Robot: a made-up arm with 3 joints. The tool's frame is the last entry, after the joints. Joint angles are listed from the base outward. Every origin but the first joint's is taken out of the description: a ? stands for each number. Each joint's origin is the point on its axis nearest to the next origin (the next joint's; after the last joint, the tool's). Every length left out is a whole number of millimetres.
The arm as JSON. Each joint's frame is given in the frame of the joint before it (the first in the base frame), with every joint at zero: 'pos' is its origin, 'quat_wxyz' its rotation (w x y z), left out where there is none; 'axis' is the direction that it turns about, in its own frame. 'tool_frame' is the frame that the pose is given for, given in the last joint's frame.
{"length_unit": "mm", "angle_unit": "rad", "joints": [
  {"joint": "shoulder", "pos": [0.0, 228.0, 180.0], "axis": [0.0, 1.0, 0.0]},
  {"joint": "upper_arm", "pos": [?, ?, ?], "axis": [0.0, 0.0, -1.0]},
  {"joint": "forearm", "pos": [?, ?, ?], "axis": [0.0, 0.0, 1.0]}
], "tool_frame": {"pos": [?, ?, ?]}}
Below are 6 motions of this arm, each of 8 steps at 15 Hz.
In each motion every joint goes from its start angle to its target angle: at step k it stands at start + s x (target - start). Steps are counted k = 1, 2, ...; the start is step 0. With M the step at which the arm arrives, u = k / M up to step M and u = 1 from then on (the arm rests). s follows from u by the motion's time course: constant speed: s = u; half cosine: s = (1 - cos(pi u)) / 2; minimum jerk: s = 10 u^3 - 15 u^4 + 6 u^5.
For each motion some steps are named. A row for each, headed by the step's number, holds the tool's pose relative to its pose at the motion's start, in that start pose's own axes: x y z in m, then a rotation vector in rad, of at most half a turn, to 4 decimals.
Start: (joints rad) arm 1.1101 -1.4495 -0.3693
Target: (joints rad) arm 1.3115 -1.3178 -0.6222
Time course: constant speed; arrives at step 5
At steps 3, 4, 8:
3: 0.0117 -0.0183 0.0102 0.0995 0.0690 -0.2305
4: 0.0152 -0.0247 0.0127 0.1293 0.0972 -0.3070
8: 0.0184 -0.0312 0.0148 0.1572 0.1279 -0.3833

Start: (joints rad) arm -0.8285 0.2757 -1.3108
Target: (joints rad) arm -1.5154 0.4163 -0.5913
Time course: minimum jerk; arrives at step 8
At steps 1, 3, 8:
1: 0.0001 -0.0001 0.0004 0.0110 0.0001 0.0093
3: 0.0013 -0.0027 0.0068 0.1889 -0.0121 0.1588
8: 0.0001 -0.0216 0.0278 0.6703 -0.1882 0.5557

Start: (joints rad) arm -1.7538 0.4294 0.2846
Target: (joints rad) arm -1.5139 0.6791 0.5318
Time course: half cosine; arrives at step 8
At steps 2, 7, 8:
2: 0.0052 -0.0019 -0.0032 -0.0051 0.0348 -0.0004
7: 0.0300 -0.0148 -0.0250 -0.0336 0.2283 -0.0024
8: 0.0310 -0.0155 -0.0262 -0.0349 0.2373 -0.0025

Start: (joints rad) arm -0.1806 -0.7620 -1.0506
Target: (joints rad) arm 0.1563 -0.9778 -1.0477
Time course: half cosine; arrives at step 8
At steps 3, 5, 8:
3: 0.0014 0.0006 0.0029 -0.0262 0.1006 0.0674
5: 0.0038 0.0009 0.0070 -0.0493 0.2279 0.1505
8: 0.0064 0.0010 0.0107 -0.0602 0.3322 0.2166

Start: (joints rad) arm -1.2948 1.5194 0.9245
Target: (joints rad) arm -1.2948 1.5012 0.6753
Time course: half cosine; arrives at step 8
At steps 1, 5, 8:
1: 0.0000 -0.0003 0.0000 0.0000 0.0000 -0.0088
5: -0.0003 -0.0062 0.0000 0.0000 0.0000 -0.1597
8: -0.0009 -0.0089 0.0000 0.0000 0.0000 -0.2310

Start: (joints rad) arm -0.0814 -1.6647 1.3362
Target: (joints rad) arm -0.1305 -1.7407 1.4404
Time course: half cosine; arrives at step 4
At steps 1, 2, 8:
1: 0.0005 0.0024 -0.0013 -0.0009 0.0071 0.0264
2: 0.0014 0.0082 -0.0043 -0.0023 0.0244 0.0901
8: 0.0021 0.0163 -0.0087 -0.0025 0.0491 0.1802

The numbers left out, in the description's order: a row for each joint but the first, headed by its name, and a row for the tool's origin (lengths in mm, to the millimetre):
upper_arm: -30.0 0.0 66.0
forearm: 34.0 95.0 0.0
tool: 46.0 4.0 0.0

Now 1 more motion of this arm.
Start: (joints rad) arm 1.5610 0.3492 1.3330
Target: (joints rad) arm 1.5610 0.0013 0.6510
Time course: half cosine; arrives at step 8
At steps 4, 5, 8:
4: 0.0004 0.0098 0.0000 0.0000 0.0000 -0.1670
5: -0.0007 0.0136 0.0000 0.0000 0.0000 -0.2310
8: -0.0036 0.0195 0.0000 0.0000 0.0000 -0.3341

